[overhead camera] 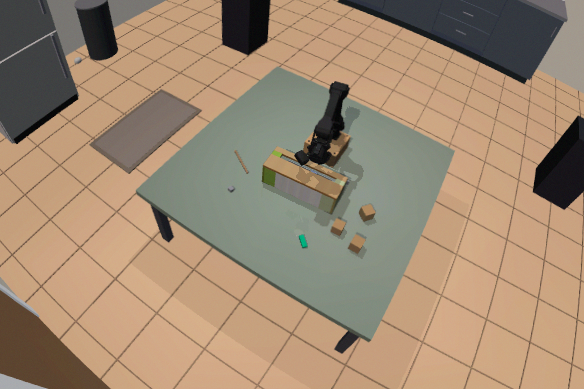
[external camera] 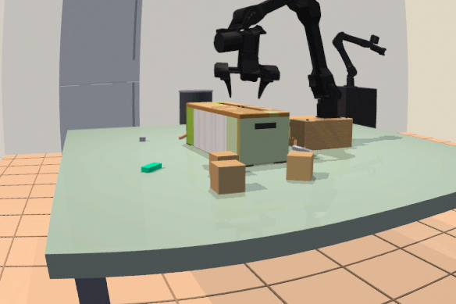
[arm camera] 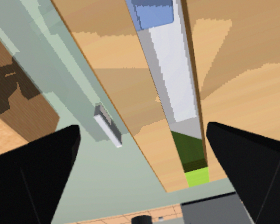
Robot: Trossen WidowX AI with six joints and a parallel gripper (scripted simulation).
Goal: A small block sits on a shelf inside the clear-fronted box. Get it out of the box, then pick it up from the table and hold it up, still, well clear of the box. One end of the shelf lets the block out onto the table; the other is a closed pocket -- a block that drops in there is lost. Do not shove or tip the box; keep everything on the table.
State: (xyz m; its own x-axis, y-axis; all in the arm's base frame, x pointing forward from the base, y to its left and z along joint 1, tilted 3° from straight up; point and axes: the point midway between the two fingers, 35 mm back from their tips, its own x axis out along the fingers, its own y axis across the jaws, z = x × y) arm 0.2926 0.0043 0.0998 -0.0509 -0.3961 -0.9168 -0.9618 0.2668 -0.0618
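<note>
The blue block is 20 mm ahead of my gripper tip, 60 mm to the left of it and 70 mm below it. From my gripper tip the other things lie so: grey cube 270 mm ahead, 240 mm to the right, 140 mm below; then wooden stick 100 mm ahead, 310 mm to the right, 150 mm below; then box 10 mm ahead, 30 mm to the left, 90 mm below.
</note>
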